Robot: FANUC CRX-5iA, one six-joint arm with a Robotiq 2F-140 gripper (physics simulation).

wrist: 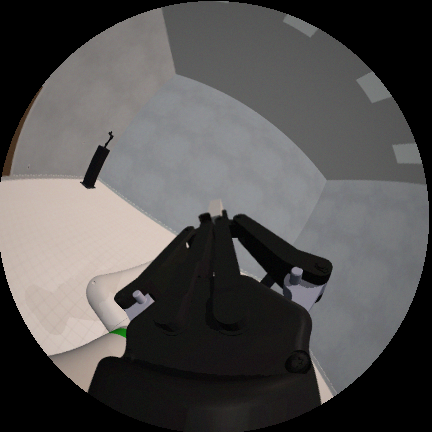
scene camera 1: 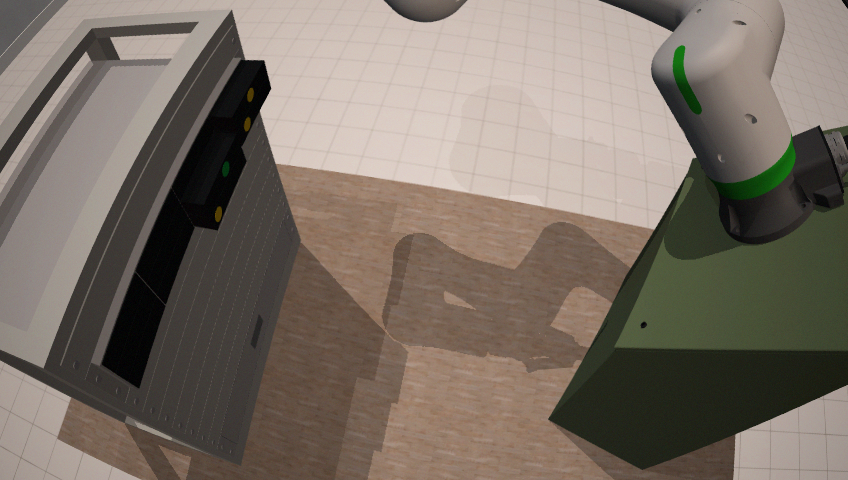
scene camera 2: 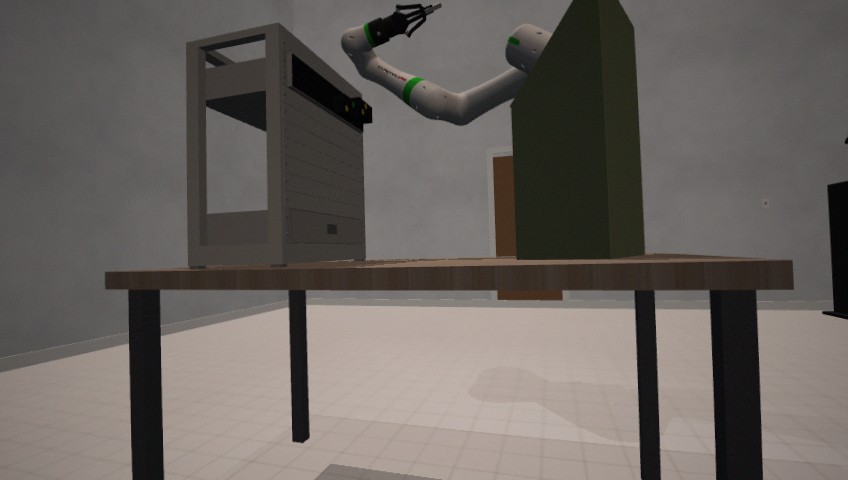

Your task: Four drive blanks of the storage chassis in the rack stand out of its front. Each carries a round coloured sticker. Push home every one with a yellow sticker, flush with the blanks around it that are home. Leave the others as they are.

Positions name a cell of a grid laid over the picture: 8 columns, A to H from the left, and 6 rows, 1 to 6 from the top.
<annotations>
rack: scene camera 1 B4; scene camera 2 C2
</annotations>
